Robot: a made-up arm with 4 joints.
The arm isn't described. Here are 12 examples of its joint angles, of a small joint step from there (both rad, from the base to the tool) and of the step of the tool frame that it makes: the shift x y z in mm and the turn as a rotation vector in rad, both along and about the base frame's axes.
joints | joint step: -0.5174 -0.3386 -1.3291 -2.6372 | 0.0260 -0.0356 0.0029 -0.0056
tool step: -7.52 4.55 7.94 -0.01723 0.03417 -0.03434
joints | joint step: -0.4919 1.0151 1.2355 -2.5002 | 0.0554 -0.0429 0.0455 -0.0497
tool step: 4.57 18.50 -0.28 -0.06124 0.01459 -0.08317
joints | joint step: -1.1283 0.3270 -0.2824 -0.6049 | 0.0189 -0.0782 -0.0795 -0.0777
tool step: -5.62 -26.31 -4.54 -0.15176 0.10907 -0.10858
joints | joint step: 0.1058 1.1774 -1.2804 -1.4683 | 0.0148 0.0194 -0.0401 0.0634
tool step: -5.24 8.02 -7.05 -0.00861 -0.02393 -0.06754
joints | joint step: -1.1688 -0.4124 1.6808 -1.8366 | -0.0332 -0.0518 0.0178 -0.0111
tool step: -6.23 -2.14 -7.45 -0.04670 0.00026 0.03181
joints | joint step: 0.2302 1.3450 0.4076 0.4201 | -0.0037 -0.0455 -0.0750 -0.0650
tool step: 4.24 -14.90 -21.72 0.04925 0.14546 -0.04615
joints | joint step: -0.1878 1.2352 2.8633 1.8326 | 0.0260 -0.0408 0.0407 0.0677
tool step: -0.09 1.40 -3.85 -0.08901 0.02457 0.01856
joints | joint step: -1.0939 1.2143 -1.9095 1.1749 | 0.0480 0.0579 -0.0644 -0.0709
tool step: -18.37 13.14 -2.94 0.05176 0.10042 -0.00730
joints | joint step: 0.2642 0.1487 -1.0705 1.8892 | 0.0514 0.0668 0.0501 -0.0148
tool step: 19.52 1.08 -9.62 -0.00143 -0.07391 0.00359
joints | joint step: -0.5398 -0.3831 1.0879 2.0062 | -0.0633 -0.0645 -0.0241 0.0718
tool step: -9.82 -4.67 -14.55 0.01785 0.03149 0.02412
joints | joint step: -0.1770 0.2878 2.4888 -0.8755 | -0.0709 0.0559 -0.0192 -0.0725
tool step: -23.61 -18.80 -2.09 0.00594 -0.08576 0.00295
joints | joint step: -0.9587 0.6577 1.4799 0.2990 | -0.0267 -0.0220 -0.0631 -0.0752
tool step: 14.91 -2.10 -3.44 -0.06328 0.02631 -0.08686
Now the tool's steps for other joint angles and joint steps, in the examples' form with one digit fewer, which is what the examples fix.
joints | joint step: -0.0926 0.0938 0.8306 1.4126 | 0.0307 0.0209 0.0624 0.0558
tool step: 3.3 13.7 14.2 0.0471 -0.0808 0.0375
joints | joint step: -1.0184 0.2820 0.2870 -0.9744 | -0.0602 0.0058 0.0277 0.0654
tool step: -5.3 8.7 0.9 0.0746 -0.0379 0.0945
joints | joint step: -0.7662 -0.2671 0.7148 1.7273 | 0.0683 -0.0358 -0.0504 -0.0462
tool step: 12.5 -25.5 -14.4 -0.0910 0.0534 -0.1229
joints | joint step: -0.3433 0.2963 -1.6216 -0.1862 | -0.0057 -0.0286 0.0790 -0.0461
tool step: 13.2 -11.0 3.8 0.0223 0.0081 0.0594
